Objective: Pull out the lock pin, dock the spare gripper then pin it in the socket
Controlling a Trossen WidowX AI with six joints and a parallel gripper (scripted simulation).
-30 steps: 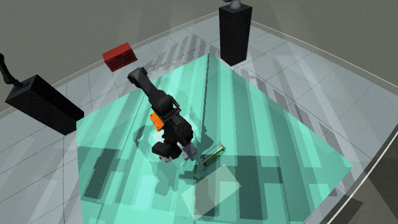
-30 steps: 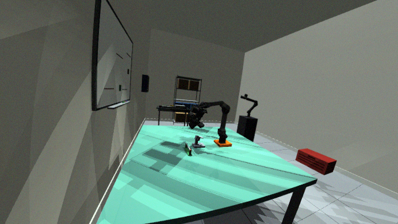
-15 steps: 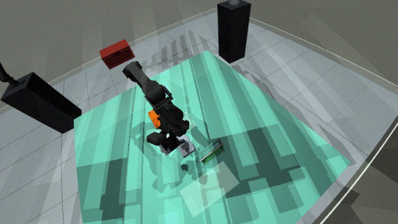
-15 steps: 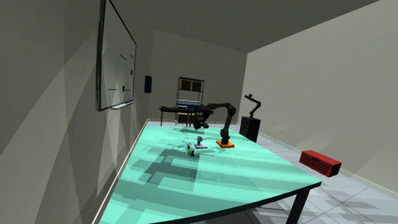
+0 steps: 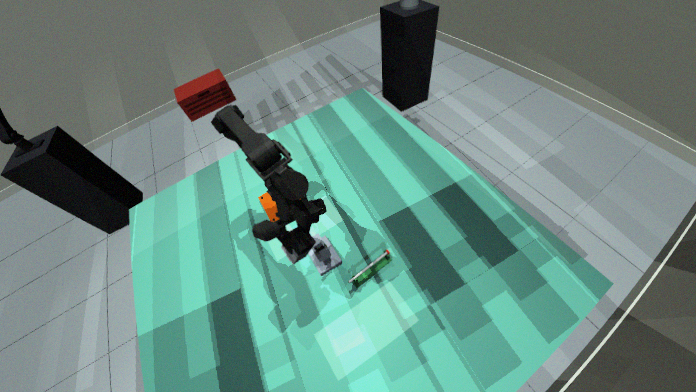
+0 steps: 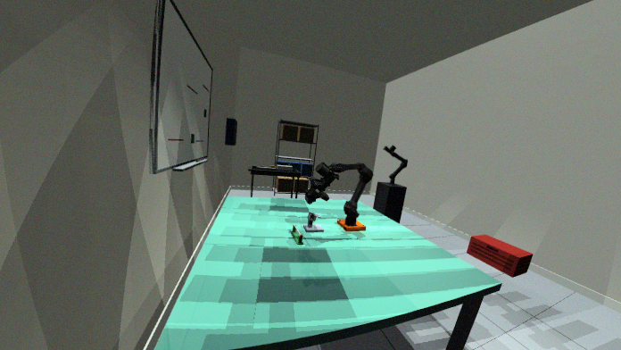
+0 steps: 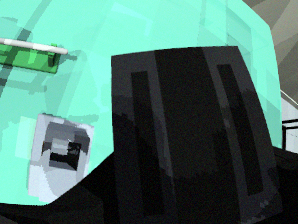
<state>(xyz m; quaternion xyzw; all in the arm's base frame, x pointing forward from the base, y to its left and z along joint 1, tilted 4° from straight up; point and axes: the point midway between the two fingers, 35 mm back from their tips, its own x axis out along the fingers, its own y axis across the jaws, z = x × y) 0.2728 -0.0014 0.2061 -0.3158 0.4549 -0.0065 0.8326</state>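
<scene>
Now: gripper tip 140 mm above the mount socket, 50 mm to the right of it and 30 mm past it. From my gripper tip the other things lie so: green bracket strip (170 mm below, 150 mm to the left, 80 mm ahead); spare gripper (10 mm behind).
</scene>
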